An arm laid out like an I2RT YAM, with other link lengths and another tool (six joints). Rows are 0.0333 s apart.
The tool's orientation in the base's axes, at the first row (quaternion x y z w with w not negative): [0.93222 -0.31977 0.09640 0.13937]
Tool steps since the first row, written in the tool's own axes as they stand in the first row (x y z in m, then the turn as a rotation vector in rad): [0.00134 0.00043 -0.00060 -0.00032 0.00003 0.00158]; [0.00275 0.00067 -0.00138 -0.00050 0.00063 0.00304]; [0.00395 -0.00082 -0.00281 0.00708 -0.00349 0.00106]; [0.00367 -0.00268 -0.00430 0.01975 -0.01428 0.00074]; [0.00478 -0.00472 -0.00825 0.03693 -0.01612 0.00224]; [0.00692 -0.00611 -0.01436 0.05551 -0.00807 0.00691]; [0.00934 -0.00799 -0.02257 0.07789 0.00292 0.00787]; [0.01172 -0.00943 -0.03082 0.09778 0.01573 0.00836]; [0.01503 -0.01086 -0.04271 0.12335 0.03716 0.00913]
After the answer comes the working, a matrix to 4 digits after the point.
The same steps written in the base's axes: [0.00072 -0.00090 0.00101 -0.00012 -0.00035 -0.00157]; [0.00159 -0.00163 0.00217 -0.00051 -0.00117 -0.00287]; [0.00333 -0.00072 0.00355 0.00777 -0.00173 0.00021]; [0.00413 0.00132 0.00451 0.02431 -0.00068 0.00178]; [0.00591 0.00350 0.00813 0.03894 -0.00955 0.00462]; [0.00788 0.00530 0.01418 0.04878 -0.02772 0.00681]; [0.01019 0.00798 0.02220 0.05941 -0.04908 0.01410]; [0.01219 0.01037 0.03033 0.06692 -0.07026 0.02153]; [0.01457 0.01339 0.04215 0.07351 -0.10128 0.03192]
The tool's axes in the first row as the columns of a matrix, in the base's axes (rounded; the answer above uses it unrounded):
[0.7769 -0.6231 0.0906]
[-0.5693 -0.7566 -0.3215]
[0.2689 0.1982 -0.9426]

